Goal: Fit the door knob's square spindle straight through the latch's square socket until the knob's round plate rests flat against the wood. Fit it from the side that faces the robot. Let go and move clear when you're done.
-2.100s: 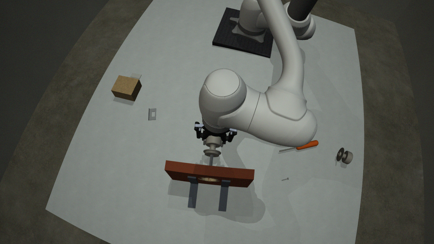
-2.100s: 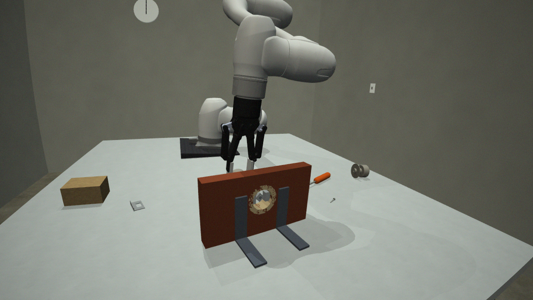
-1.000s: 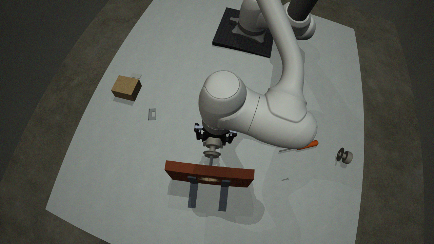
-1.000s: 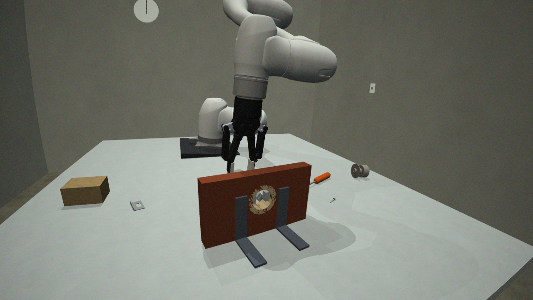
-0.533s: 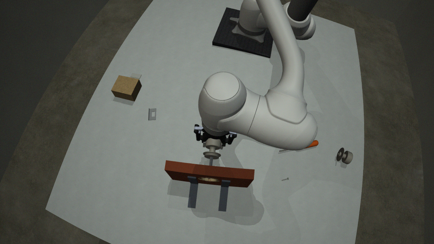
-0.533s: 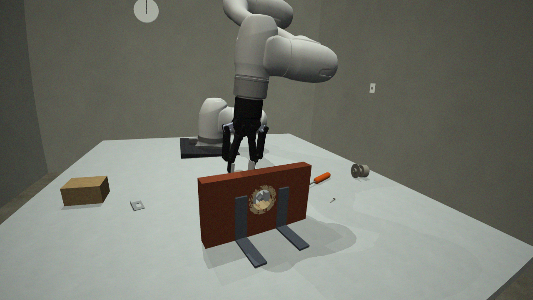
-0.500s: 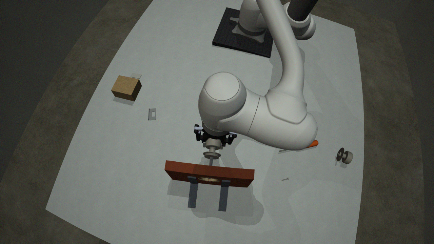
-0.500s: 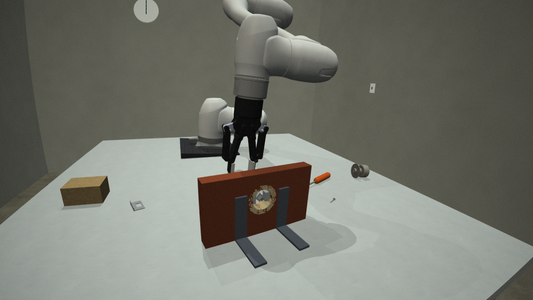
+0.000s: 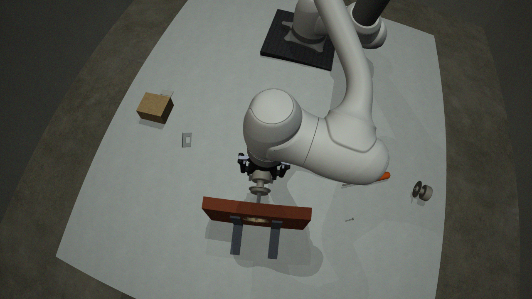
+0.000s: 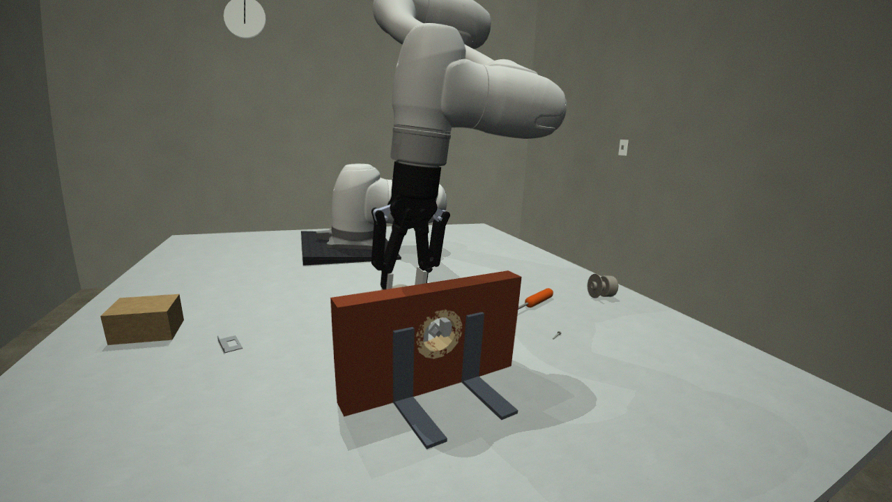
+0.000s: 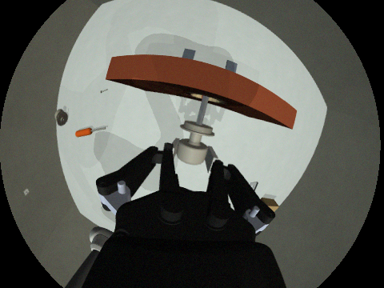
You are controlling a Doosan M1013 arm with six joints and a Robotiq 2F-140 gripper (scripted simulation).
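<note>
Now: hand 110 mm short of the square socket, 30 mm to the right of it and 30 mm above it. Also, from my hand: cardboard box 130 mm behind, 500 mm to the right, 90 mm below; then red-brown wood panel 110 mm ahead, 30 mm to the left, 30 mm below; then orange-handled screwdriver 150 mm behind, 330 mm to the left, 110 mm below.
</note>
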